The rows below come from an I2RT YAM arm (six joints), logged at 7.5 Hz.
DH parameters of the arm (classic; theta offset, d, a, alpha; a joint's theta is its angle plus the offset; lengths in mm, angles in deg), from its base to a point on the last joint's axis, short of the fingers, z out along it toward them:
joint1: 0 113.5 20 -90
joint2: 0 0 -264 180
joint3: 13.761 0 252.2 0
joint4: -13.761 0 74 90
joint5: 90 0 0 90
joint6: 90 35.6 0 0
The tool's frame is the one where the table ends.
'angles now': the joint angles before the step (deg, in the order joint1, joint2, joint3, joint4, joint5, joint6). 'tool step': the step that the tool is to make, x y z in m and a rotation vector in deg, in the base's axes. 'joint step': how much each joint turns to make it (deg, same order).
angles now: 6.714, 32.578, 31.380, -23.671, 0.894, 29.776
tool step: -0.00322, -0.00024, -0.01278, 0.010, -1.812, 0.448
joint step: -0.035, -2.475, -3.913, 3.244, -0.359, -0.380
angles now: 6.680, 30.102, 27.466, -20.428, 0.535, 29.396
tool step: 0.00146, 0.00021, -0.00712, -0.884, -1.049, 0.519
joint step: -0.011, -0.268, -2.052, 2.732, -0.105, -1.127
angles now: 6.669, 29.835, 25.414, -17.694, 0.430, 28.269
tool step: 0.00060, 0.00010, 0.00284, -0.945, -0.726, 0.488
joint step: -0.008, 0.154, 0.413, 0.360, -0.081, -1.134
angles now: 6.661, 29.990, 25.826, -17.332, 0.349, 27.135
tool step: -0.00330, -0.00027, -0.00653, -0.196, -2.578, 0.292
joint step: 0.028, -2.363, -2.720, 2.898, -0.077, -0.555
